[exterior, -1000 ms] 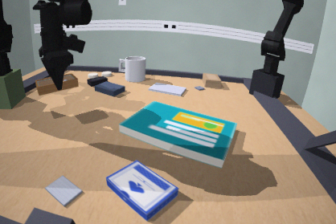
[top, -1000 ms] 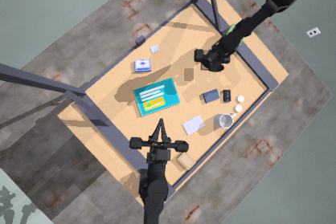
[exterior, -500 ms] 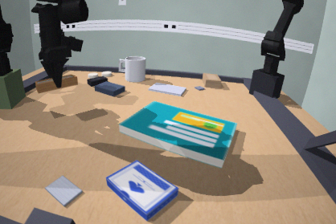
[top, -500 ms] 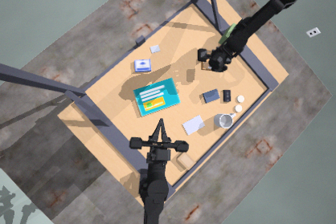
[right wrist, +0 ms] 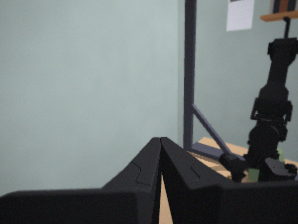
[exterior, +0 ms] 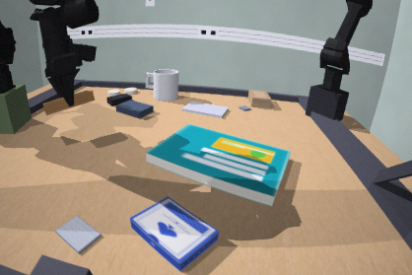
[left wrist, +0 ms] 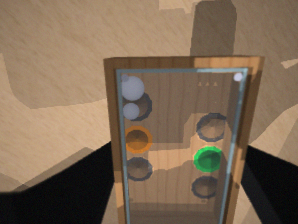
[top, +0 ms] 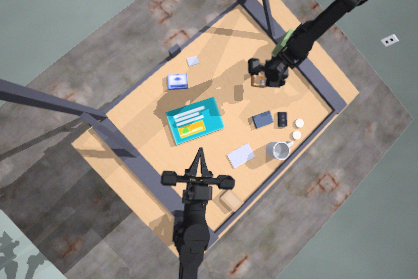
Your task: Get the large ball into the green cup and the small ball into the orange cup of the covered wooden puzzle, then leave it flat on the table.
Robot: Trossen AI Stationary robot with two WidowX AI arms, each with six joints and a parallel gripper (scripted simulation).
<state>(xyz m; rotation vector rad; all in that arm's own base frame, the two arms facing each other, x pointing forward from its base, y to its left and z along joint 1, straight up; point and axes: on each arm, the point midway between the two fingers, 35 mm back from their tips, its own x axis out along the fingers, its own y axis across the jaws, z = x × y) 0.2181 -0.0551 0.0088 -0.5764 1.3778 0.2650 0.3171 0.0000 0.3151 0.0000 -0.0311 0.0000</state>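
The covered wooden puzzle is 10 mm behind my left hand and 30 mm below it. The rest, counted from my left hand: dark blue box: 130 mm ahead, 150 mm to the right, 100 mm below.
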